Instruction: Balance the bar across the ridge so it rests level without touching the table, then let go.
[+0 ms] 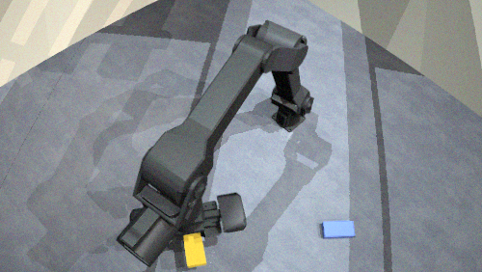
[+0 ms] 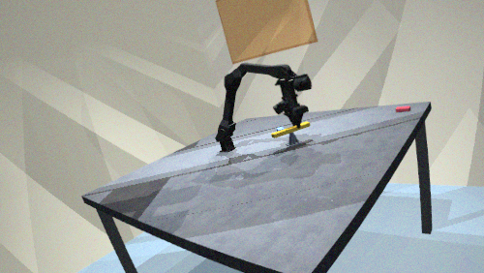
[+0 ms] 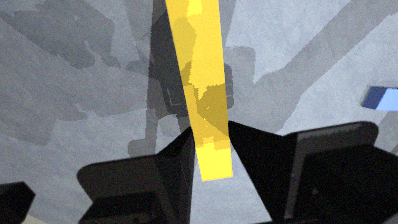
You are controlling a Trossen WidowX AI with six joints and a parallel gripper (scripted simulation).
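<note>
The yellow bar lies 2 cm behind my gripper tip and 3 cm to the right of it. From my gripper tip the other things lie so: red block 36 cm ahead, 41 cm to the left, 6 cm below; then grey ridge 2 cm behind, 3 cm to the right, 4 cm below; then blue block 24 cm behind, 18 cm to the left, 6 cm below.
</note>
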